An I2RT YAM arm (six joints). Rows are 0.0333 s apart.
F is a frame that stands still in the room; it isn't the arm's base.
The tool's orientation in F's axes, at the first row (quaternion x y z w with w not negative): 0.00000, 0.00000, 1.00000, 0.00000
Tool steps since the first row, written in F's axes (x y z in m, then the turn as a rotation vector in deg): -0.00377, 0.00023, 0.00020, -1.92, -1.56, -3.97; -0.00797, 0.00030, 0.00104, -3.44, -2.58, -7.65; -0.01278, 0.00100, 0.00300, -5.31, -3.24, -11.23; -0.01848, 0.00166, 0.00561, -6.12, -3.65, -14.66; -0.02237, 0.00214, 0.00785, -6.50, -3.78, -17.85; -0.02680, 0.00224, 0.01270, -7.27, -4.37, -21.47; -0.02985, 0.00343, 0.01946, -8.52, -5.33, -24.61; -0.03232, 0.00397, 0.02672, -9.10, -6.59, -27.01; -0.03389, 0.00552, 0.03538, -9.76, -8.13, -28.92; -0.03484, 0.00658, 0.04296, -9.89, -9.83, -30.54; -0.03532, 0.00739, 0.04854, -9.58, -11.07, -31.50
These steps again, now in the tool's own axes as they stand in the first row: 0.00377, -0.00023, 0.00020, 1.92, 1.56, -3.97; 0.00797, -0.00030, 0.00104, 3.44, 2.58, -7.65; 0.01278, -0.00100, 0.00300, 5.31, 3.24, -11.23; 0.01848, -0.00166, 0.00561, 6.12, 3.65, -14.66; 0.02237, -0.00214, 0.00785, 6.50, 3.78, -17.85; 0.02680, -0.00224, 0.01270, 7.27, 4.37, -21.47; 0.02985, -0.00343, 0.01946, 8.52, 5.33, -24.61; 0.03232, -0.00397, 0.02672, 9.10, 6.59, -27.01; 0.03389, -0.00552, 0.03538, 9.76, 8.13, -28.92; 0.03484, -0.00658, 0.04296, 9.89, 9.83, -30.54; 0.03532, -0.00739, 0.04854, 9.58, 11.07, -31.50
